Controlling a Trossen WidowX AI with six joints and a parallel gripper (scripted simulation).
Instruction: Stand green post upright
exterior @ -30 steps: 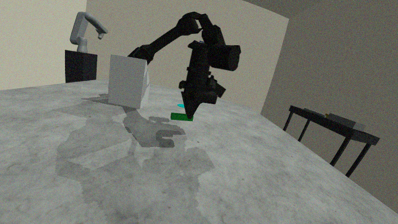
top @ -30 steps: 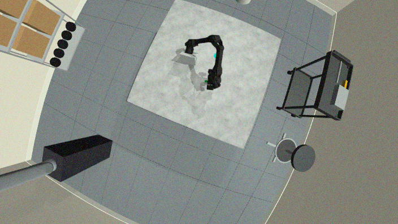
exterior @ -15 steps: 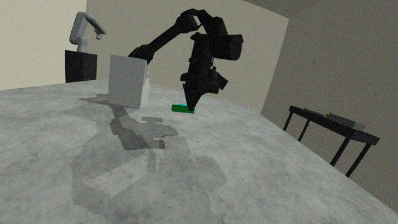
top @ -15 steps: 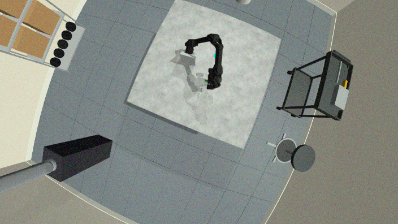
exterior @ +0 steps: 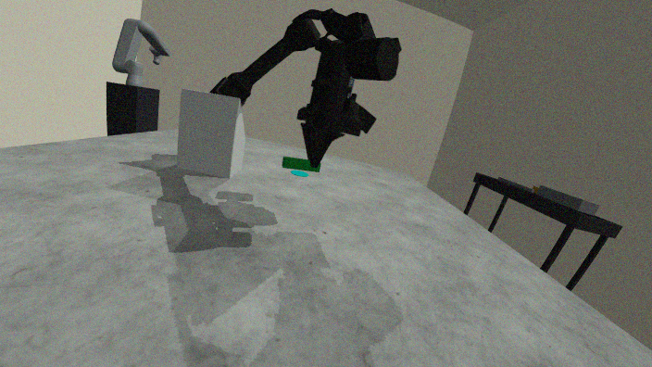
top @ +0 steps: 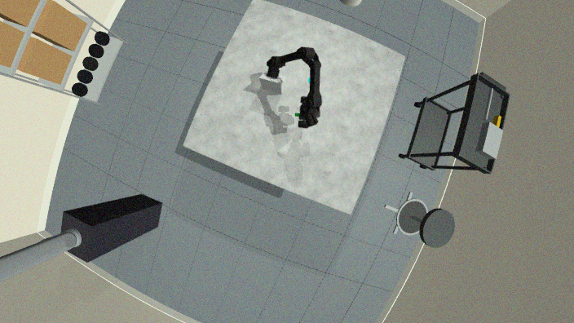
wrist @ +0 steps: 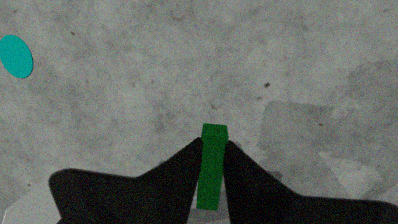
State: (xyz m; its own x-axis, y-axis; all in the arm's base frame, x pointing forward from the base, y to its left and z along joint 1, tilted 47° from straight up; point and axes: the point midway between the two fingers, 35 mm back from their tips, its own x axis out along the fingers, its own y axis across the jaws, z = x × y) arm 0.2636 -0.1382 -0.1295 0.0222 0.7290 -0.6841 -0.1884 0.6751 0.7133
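Right now my gripper tip is 10 mm past the cyan circle, 290 mm to the right of it and 100 mm above it. Round my gripper tip: green post (20 mm behind).
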